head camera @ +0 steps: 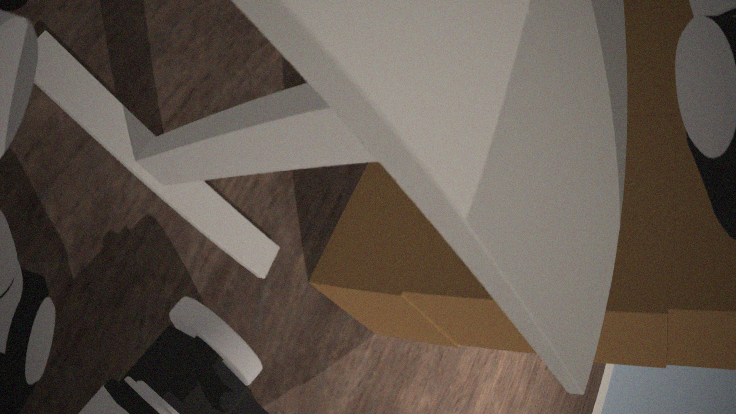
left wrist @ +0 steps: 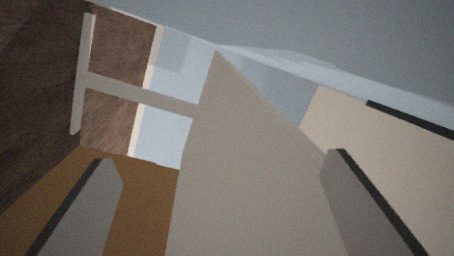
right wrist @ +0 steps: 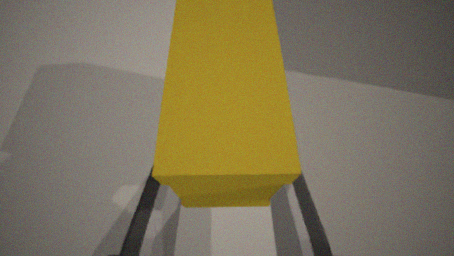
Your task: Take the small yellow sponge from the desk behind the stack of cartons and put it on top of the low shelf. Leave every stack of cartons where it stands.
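Places are measured from the robot's base along level axes (x ahead, y left, z up), in metres.
Pixels of known places: left gripper, fingertip midpoint: [left wrist: 220, 167]; right gripper, fingertip midpoint: [right wrist: 226, 150].
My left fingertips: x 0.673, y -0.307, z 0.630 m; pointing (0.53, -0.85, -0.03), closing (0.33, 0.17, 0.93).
Note:
Behind a point stands the place of what it marks.
The yellow sponge [right wrist: 227, 90] {x 0.474, y -0.788, z 0.826 m} stands out large in the right wrist view, its near end between the fingers. My right gripper [right wrist: 226, 150] {x 0.481, y -0.780, z 0.790 m} is shut on it, with one finger against each side. The pale grey desk top [right wrist: 80, 130] {x 0.620, y -0.860, z 0.721 m} [head camera: 437, 77] {x 0.378, y -0.293, z 0.721 m} [left wrist: 245, 165] {x 0.647, y -0.459, z 0.696 m} lies behind it; how high the sponge is above it cannot be told. My left gripper [left wrist: 220, 167] {x 0.673, y -0.307, z 0.630 m} is open and empty, with the desk's pointed corner showing between its fingers. Brown cartons [head camera: 401, 242] [left wrist: 142, 195] stand beyond the desk edge. The sponge does not show in the head view. I cannot make out the low shelf for certain.
The desk's pale leg [head camera: 247, 144] {x 0.316, y -0.381, z 0.391 m} [left wrist: 140, 95] {x 0.671, y -1.573, z 0.356 m} joins a long foot bar [head camera: 221, 226] [left wrist: 81, 85] on the dark wood floor [head camera: 247, 205] {x 0.099, y -0.549, z 0.001 m}. A cream panel [left wrist: 390, 165] {x 0.710, y -1.747, z 2.438 m} with a dark strip is at the right of the left wrist view. Parts of my arms show at the head view's sides.

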